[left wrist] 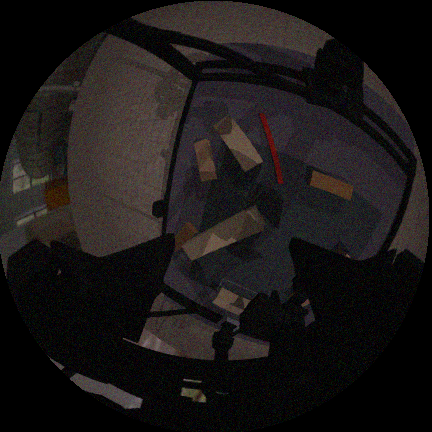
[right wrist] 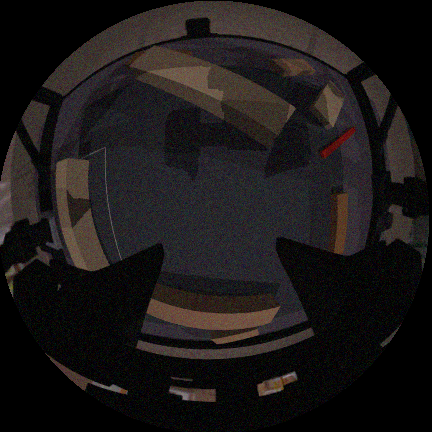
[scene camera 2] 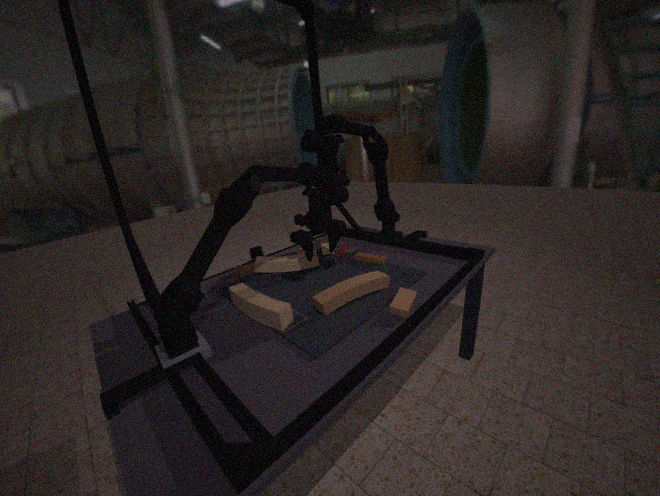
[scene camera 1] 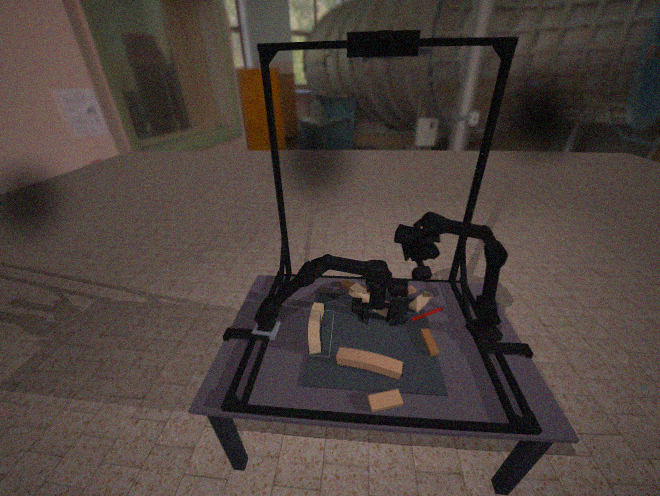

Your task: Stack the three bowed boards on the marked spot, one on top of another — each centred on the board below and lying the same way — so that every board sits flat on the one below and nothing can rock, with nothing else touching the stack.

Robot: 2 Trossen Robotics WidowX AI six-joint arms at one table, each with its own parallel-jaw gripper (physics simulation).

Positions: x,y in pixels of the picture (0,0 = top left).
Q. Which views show my right gripper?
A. The left wrist view, the right wrist view, scene camera 2 and scene camera 1: all of them.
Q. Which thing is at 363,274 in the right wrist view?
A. My right gripper.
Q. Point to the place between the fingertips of my right gripper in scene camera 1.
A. At 374,320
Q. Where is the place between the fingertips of my left gripper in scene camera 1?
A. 409,269
